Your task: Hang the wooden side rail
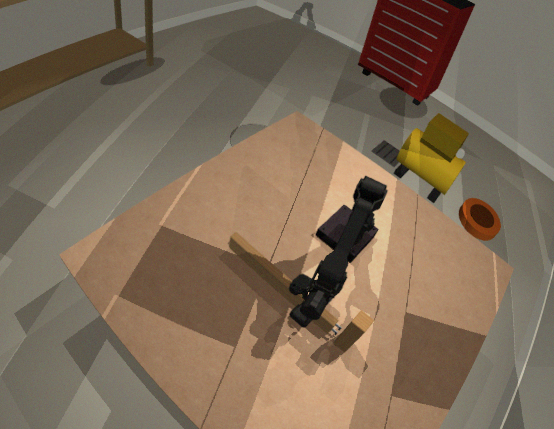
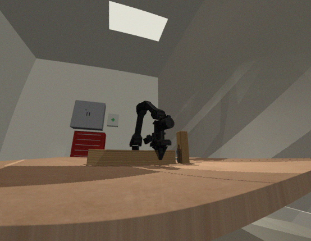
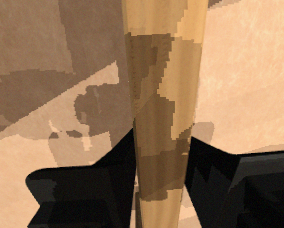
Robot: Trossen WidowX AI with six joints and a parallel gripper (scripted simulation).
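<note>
Right now the headboard post is 2 cm ahead of my gripper tip, 14 cm to the left of it and 6 cm above it.
</note>
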